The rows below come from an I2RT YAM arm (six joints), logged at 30 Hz.
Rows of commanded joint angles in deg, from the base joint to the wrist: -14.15 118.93 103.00 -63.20 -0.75 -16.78; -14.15 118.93 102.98 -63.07 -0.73 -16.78; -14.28 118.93 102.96 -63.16 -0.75 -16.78; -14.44 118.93 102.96 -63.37 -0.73 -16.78; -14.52 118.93 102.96 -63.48 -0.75 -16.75; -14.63 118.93 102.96 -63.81 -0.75 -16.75; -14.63 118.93 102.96 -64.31 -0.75 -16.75; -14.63 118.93 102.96 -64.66 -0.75 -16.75; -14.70 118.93 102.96 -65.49 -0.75 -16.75; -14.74 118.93 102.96 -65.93 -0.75 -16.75; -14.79 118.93 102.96 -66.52 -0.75 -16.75; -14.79 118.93 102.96 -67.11 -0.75 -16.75; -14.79 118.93 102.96 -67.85 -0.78 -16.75; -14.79 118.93 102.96 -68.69 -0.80 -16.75; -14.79 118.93 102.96 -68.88 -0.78 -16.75
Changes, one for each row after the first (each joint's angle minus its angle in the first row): 0.00 0.00 -0.02 0.13 0.02 0.00; -0.13 0.00 -0.04 0.04 0.00 0.00; -0.29 0.00 -0.04 -0.17 0.02 0.00; -0.37 0.00 -0.04 -0.28 0.00 0.03; -0.48 0.00 -0.04 -0.61 0.00 0.03; -0.48 0.00 -0.04 -1.11 0.00 0.03; -0.48 0.00 -0.04 -1.46 0.00 0.03; -0.55 0.00 -0.04 -2.29 0.00 0.03; -0.59 0.00 -0.04 -2.73 0.00 0.03; -0.64 0.00 -0.04 -3.32 0.00 0.03; -0.64 0.00 -0.04 -3.91 0.00 0.03; -0.64 0.00 -0.04 -4.65 -0.03 0.03; -0.64 0.00 -0.04 -5.49 -0.05 0.03; -0.64 0.00 -0.04 -5.68 -0.03 0.03
